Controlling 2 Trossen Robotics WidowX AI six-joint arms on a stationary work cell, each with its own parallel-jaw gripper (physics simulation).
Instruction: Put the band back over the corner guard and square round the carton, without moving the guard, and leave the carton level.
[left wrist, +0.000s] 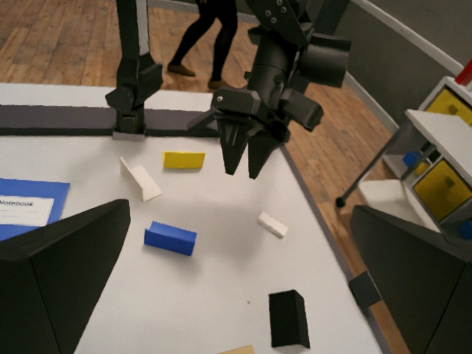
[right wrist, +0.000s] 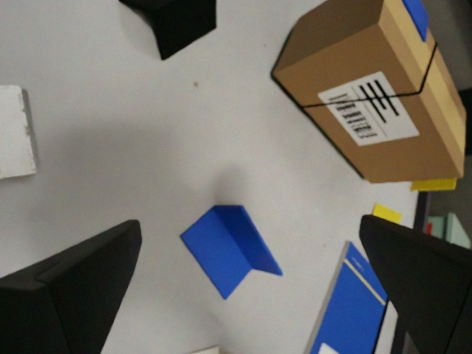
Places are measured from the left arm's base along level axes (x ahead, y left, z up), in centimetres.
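Pixels of known places: left gripper, fingertip midpoint: (left wrist: 243, 213); right gripper, fingertip midpoint: (left wrist: 241, 177) (right wrist: 251, 228); right arm's base at its link origin: (left wrist: 130, 123).
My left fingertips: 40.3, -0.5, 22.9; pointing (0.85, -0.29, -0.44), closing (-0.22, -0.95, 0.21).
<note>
For each thing: its top centre in the pictures, then the offset to it from my left fingertips, as dx, dy, dz. "spot": a spot on its surface instead.
- brown carton at its top centre: (right wrist: 434, 78) -8.3, +5.1, -20.6
- thin black band at a spot on its surface: (right wrist: 419, 93) spot: -2.4, +1.9, -20.6
- blue corner guard at a spot on its surface: (right wrist: 418, 19) spot: -10.6, -1.2, -20.4
- small white block at its top centre: (right wrist: 8, 130) (left wrist: 273, 223) +19.1, -21.2, -33.2
- blue notebook at its top centre: (right wrist: 351, 341) +18.8, +24.1, -33.5
The brown carton (right wrist: 350, 150) is at the upper right of the right wrist view, with a white label. The thin black band (right wrist: 419, 93) crosses the label face and bends over an edge onto the lighter face. A blue corner guard (right wrist: 418, 19) shows on the carton at the view's top edge, apart from the visible band. The band's far side is hidden, and I cannot tell whether the carton is level. My left gripper (left wrist: 243, 213) is open and empty above the table. My right gripper (right wrist: 251, 228) (left wrist: 241, 177) is open and empty, above the table and away from the carton.
Loose angle pieces stand or lie on the table: blue (left wrist: 170, 240) (right wrist: 220, 250), black (left wrist: 286, 320) (right wrist: 187, 25), yellow (left wrist: 183, 160) and white (left wrist: 142, 182). A small white block (left wrist: 272, 225) (right wrist: 15, 132) and a blue notebook (left wrist: 57, 192) (right wrist: 347, 305) lie there too.
</note>
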